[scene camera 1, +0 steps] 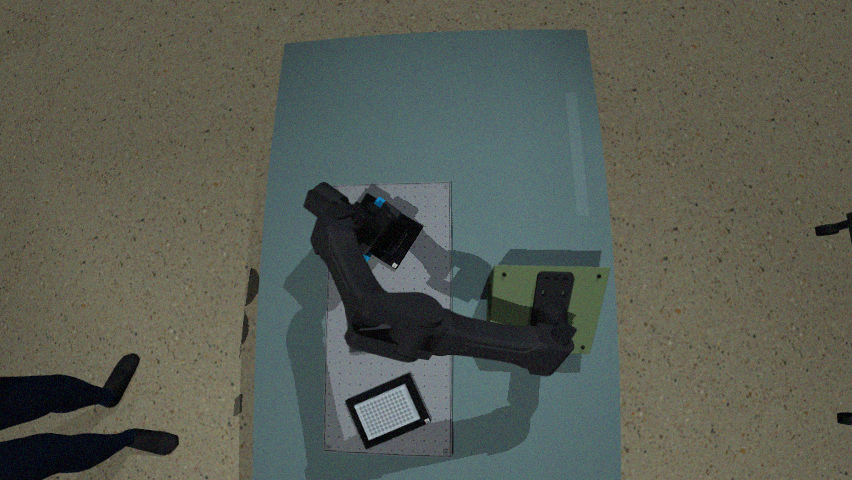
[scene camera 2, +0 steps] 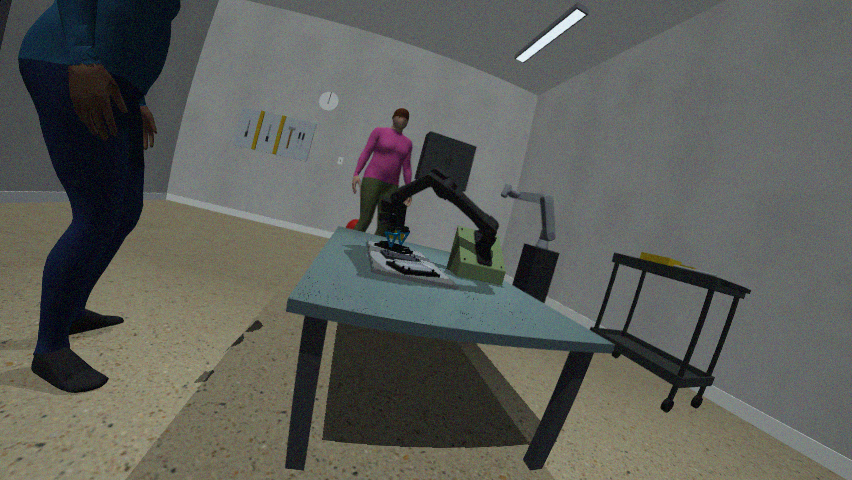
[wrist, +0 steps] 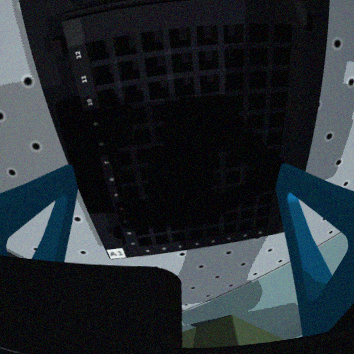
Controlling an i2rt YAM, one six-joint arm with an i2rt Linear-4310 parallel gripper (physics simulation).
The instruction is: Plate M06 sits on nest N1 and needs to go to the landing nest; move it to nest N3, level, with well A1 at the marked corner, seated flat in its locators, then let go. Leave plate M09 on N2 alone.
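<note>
My gripper (scene camera 1: 373,230) (scene camera 2: 396,239) (wrist: 176,175) is open, its blue fingers apart. It hangs over a black multi-well plate (scene camera 1: 400,238) (wrist: 190,125) at the board's far end, with a fingertip near each long side; whether they touch it is unclear. Row numbers and an A1 tag (wrist: 116,253) (scene camera 1: 394,265) show at its edge. A white-welled plate (scene camera 1: 387,411) (scene camera 2: 411,266) sits in a black nest (scene camera 1: 420,398) at the near end, an unreadable white tag at one corner. A dark grey nest area (scene camera 2: 400,255) lies between them, mostly hidden by the arm in the overhead view. No M06, M09 or nest labels are readable.
The nests stand on a pale perforated board (scene camera 1: 438,387) on a blue-green table (scene camera 1: 417,107) (scene camera 2: 417,310). The arm rises from a green block (scene camera 1: 587,310) (scene camera 2: 485,272) and bends over the board's middle. People stand beyond the table; a cart (scene camera 2: 679,271) is at right.
</note>
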